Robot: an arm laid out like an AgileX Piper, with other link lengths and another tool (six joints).
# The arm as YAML. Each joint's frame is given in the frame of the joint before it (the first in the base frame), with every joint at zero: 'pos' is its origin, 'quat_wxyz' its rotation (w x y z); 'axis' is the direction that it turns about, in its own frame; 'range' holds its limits. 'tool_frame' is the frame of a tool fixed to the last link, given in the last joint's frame.
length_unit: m
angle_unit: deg
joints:
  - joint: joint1
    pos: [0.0, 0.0, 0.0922]
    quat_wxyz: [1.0, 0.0, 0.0, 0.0]
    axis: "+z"
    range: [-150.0, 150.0]
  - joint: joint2
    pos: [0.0, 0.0, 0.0]
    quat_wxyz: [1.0, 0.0, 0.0, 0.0]
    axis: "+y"
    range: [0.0, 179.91]
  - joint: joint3
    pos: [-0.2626, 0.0, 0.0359]
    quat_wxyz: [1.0, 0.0, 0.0, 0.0]
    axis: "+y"
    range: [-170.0, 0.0]
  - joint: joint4
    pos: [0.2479, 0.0, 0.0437]
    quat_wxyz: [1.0, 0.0, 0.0, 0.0]
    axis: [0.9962, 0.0, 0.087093]
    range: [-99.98, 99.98]
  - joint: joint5
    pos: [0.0, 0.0, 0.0]
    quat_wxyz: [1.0, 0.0, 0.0, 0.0]
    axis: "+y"
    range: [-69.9, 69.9]
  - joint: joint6
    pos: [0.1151, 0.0, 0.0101]
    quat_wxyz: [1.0, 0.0, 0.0, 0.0]
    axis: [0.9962, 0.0, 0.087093]
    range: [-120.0, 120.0]
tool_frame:
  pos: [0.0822, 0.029, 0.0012]
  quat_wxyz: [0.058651, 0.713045, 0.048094, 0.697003]
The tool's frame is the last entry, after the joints.
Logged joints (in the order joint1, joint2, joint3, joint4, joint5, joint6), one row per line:
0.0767 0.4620 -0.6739 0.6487 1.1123 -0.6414
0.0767 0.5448 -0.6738 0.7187 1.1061 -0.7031
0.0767 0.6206 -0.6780 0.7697 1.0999 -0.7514
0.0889 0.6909 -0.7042 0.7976 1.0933 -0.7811
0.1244 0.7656 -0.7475 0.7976 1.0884 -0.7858
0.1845 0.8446 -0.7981 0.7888 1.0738 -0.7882
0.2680 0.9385 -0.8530 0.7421 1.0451 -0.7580
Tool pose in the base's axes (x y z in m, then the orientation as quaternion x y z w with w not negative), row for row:
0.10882 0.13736 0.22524 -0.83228 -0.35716 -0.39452 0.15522
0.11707 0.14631 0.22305 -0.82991 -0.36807 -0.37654 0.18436
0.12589 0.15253 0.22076 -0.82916 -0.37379 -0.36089 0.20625
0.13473 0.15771 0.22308 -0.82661 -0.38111 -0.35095 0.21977
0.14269 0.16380 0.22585 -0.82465 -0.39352 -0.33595 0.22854
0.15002 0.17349 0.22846 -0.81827 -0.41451 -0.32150 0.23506
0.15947 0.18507 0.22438 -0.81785 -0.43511 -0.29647 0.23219
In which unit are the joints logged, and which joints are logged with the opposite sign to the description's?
The joints are logged in radians. Opposite sign: none.
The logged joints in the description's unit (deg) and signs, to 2 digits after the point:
4.39 26.47 -38.61 37.17 63.73 -36.75
4.39 31.21 -38.61 41.18 63.37 -40.28
4.39 35.56 -38.85 44.10 63.02 -43.05
5.09 39.59 -40.35 45.70 62.64 -44.75
7.13 43.87 -42.83 45.70 62.36 -45.02
10.57 48.39 -45.73 45.19 61.52 -45.16
15.36 53.77 -48.87 42.52 59.88 -43.43

